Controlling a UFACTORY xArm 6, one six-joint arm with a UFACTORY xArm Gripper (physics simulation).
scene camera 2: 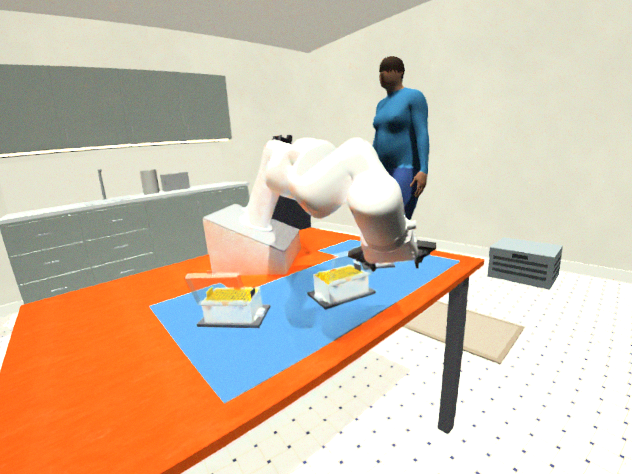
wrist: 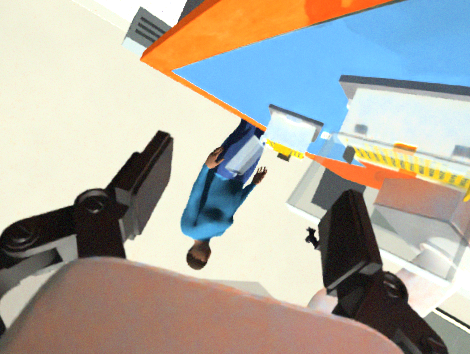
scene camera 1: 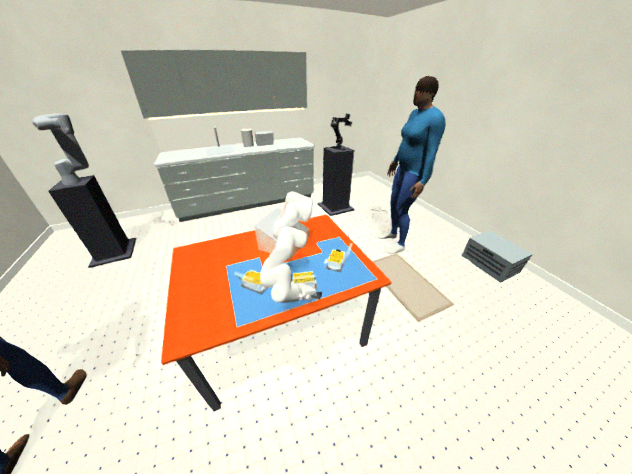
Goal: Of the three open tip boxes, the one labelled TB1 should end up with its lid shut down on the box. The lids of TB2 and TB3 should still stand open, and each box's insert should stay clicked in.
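Where they show: gripper, fingertip midpoint: (scene camera 2: pixel 395 263) (wrist: pixel 253 182) (scene camera 1: pixel 313 291); arm's base, link origin: (scene camera 2: pixel 255 225).
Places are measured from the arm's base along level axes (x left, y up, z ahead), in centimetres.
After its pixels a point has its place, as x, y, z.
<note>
Three tip boxes with yellow inserts sit on the blue mat; I cannot read their labels. The left box (scene camera 1: pixel 252 281) (scene camera 2: pixel 232 310) @(-31.2, -10.1, 35.1) has its clear lid (scene camera 2: pixel 213 280) @(-35.3, -0.7, 37.1) standing open. The middle box (scene camera 1: pixel 304 279) @(-5.9, -1.5, 51.6) (scene camera 2: pixel 341 286) @(-6.7, -9.7, 47.0) (wrist: pixel 410 117) @(-4.1, -11.2, 47.9) has a clear lid (wrist: pixel 301 197) @(-1.1, -1.1, 53.3) standing open in the wrist view, partly behind one finger. The right box (scene camera 1: pixel 335 260) (wrist: pixel 291 131) @(19.6, -11.1, 39.7) has its lid (scene camera 1: pixel 348 253) @(26.4, 0.1, 45.0) (wrist: pixel 247 156) @(30.9, -4.1, 39.1) open; my gripper largely hides this box in scene camera 2. My gripper (scene camera 1: pixel 314 294) @(-5.4, -1.0, 61.8) (scene camera 2: pixel 394 261) @(-5.4, -1.0, 61.8) (wrist: pixel 253 182) @(-5.4, -1.0, 61.8) is open and empty, above the mat on the front side of the middle box.
The blue mat (scene camera 1: pixel 255 308) @(-33.9, -14.2, 48.3) (scene camera 2: pixel 245 367) @(-38.0, -14.1, 50.3) (wrist: pixel 240 65) @(15.9, -14.1, 55.8) lies on the orange table (scene camera 1: pixel 199 306) @(-61.6, -14.5, 33.3) (scene camera 2: pixel 76 377) @(-63.9, -14.5, 27.9) (wrist: pixel 210 35) @(14.3, -14.5, 61.6). The arm's pale base block (scene camera 1: pixel 266 235) @(-12.8, 0.6, 4.8) (scene camera 2: pixel 239 250) @(-11.6, -5.6, 6.6) stands behind the boxes. A person (scene camera 1: pixel 422 135) (scene camera 2: pixel 400 122) (wrist: pixel 210 200) stands beyond the table's right end.
</note>
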